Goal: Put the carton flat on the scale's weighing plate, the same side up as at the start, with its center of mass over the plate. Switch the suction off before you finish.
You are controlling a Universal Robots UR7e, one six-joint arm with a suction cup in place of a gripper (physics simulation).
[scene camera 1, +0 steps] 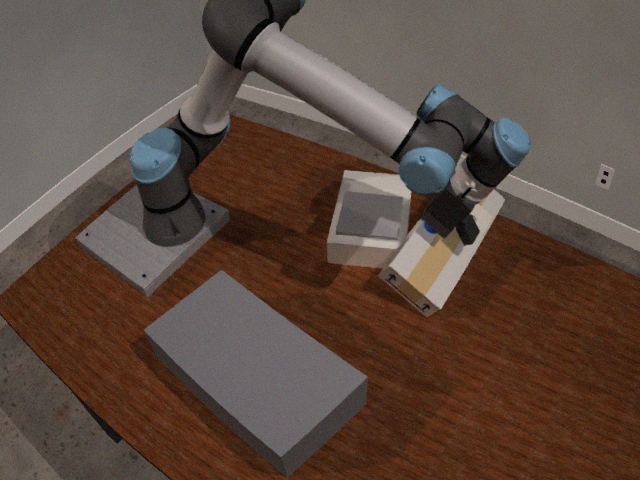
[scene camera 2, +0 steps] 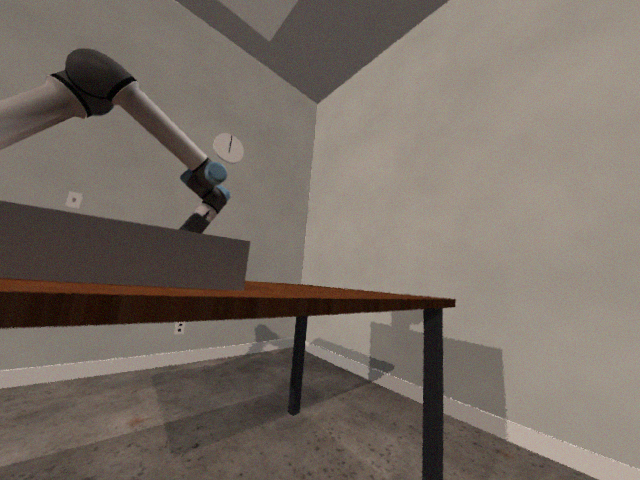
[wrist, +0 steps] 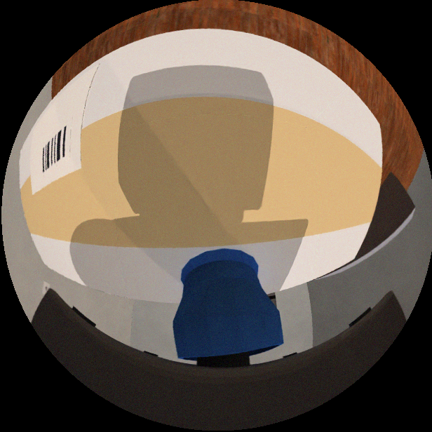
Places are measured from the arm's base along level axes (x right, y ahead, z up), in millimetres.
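Pixels of known places: hand at its tool point: (scene camera 1: 427,228); arm's base at its link origin: (scene camera 1: 174,223).
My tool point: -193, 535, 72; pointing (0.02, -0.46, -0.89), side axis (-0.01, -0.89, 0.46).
Note:
For each thing: its top centre in the pictures, then the offset to it from my tool point, as dx, dy, dz. "spot": a spot on its surface instead.
- scale at its top centre: (scene camera 1: 372,200) -45, -149, -27
- white box with a grey weighing plate, surface spot: (scene camera 1: 369,211) spot: -12, -140, -27
- large grey block at its top centre: (scene camera 1: 246,354) (scene camera 2: 146,232) +419, -135, -6
The carton (scene camera 1: 427,262) (wrist: 320,145) is a long white box with a tan strip, a barcode label, and arrows on its near end. It lies beside the scale on its right in scene camera 1, its near end low at the table. Its far end looks raised, though the arm partly hides it. My suction cup (scene camera 1: 430,227) (wrist: 220,260) is blue, bent, and seated on the carton's top near its long edge by the scale. The scale (scene camera 1: 364,252) is a white box with a grey weighing plate (scene camera 1: 369,211) on top. Carton and scale are hidden in scene camera 2.
A large grey block (scene camera 1: 253,356) (scene camera 2: 129,253) lies on the wooden table (scene camera 1: 496,382) (scene camera 2: 330,307) in front of the scale. The arm's base stands on a grey plate (scene camera 1: 116,255) at the left. Walls stand behind the table.

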